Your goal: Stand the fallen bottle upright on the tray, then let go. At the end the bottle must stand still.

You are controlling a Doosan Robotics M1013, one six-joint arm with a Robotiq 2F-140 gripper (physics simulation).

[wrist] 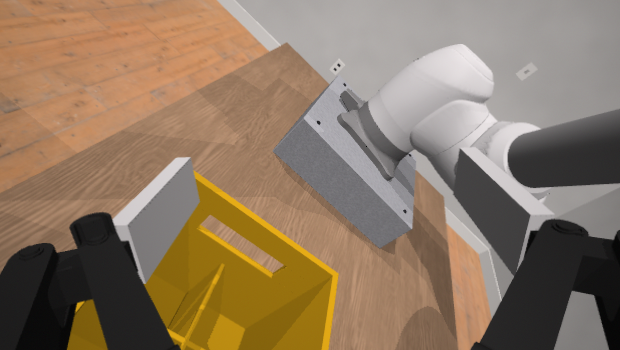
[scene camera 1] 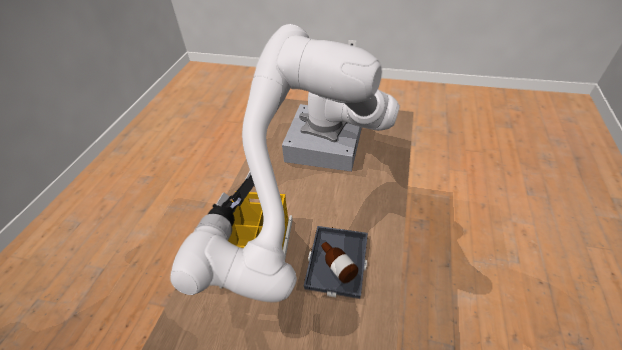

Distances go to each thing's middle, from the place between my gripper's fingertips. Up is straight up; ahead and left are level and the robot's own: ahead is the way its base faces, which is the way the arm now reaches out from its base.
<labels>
Right now the yellow crate [scene camera 1: 248,218] is 40 mm ahead of my hand, 50 mm to the left of it and 220 mm below it. Also, from my hand: dark grey tray [scene camera 1: 319,277] (30 mm behind, 330 mm to the left, 300 mm below); then brown bottle [scene camera 1: 344,268] (10 mm behind, 340 mm to the left, 270 mm below).
</labels>
